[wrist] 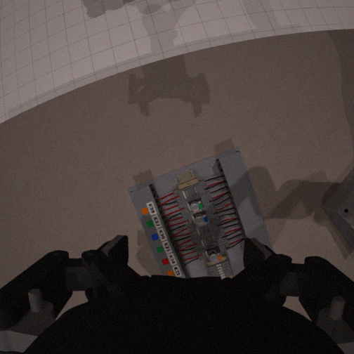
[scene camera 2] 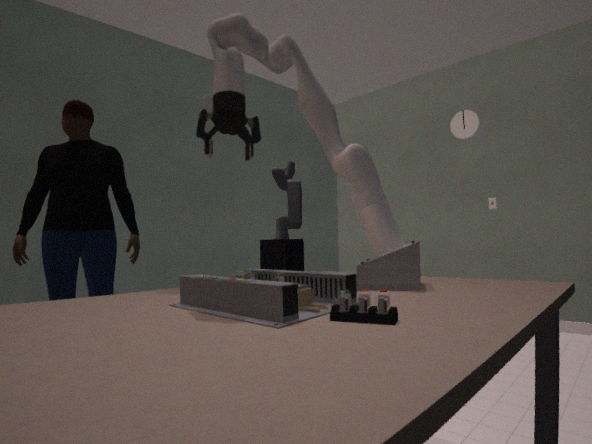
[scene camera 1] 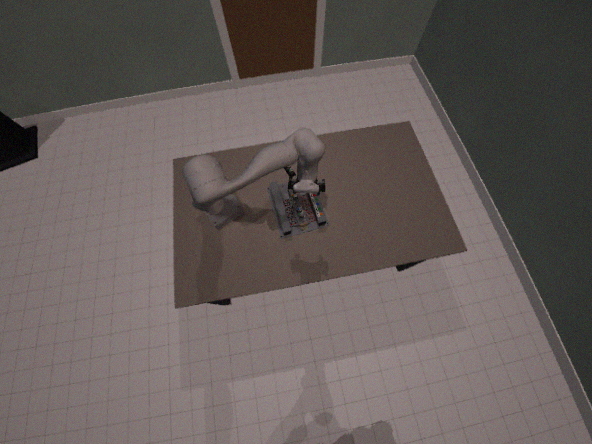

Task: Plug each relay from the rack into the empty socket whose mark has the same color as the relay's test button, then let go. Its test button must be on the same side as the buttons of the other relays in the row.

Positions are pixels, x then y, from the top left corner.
Labels:
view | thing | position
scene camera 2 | my gripper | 229,158
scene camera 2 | black rack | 371,318
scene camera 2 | panel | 304,315

